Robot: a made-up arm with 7 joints.
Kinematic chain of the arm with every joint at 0, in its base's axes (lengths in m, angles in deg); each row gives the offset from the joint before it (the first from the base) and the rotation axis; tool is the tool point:
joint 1: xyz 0 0 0.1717 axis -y
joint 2: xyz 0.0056 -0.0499 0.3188 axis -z
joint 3: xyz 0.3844 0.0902 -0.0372 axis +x
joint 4: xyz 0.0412 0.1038 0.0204 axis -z
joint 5: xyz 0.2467 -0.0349 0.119 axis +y
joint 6: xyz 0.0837 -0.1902 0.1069 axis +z
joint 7: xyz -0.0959 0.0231 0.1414 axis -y
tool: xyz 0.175 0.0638 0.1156
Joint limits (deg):
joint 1: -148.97..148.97
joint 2: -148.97..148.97
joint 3: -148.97..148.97
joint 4: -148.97..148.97
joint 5: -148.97..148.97
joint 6: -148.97..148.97
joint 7: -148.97..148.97
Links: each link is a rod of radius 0.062 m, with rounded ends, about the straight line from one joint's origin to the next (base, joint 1, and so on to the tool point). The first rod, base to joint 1, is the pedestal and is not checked.
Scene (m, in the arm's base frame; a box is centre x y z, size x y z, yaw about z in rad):
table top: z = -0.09
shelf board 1: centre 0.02 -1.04 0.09 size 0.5 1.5 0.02 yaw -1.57
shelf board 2: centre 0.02 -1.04 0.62 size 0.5 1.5 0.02 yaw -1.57
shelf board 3: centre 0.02 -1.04 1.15 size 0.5 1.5 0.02 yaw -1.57
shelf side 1: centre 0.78 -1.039 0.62 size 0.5 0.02 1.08 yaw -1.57
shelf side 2: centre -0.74 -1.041 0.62 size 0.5 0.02 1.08 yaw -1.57
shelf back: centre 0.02 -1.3 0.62 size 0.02 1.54 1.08 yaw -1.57
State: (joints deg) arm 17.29 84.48 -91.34 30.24 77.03 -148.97 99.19
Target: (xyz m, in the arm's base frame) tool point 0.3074 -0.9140 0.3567
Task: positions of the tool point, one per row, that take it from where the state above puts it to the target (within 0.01 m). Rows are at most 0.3 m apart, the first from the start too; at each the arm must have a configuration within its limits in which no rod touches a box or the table.
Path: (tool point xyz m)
1: -0.1187 -0.8495 0.9104
2: -0.1164 -0.6993 0.9105
3: -0.1078 -0.5651 0.8631
4: -0.1032 -0.5073 1.0058
5: -0.0374 -0.4637 1.0875
6: 0.0683 -0.4650 1.0919
7: 0.1792 -0.5143 1.0104
8: 0.2637 -0.5837 0.8455
9: 0.3056 -0.6280 0.6158
10: 0.3072 -0.6038 0.3566
11: 0.3087 -0.7105 0.3767
12: 0.3103 -0.8152 0.3770
13: 0.3074 -0.9140 0.3567

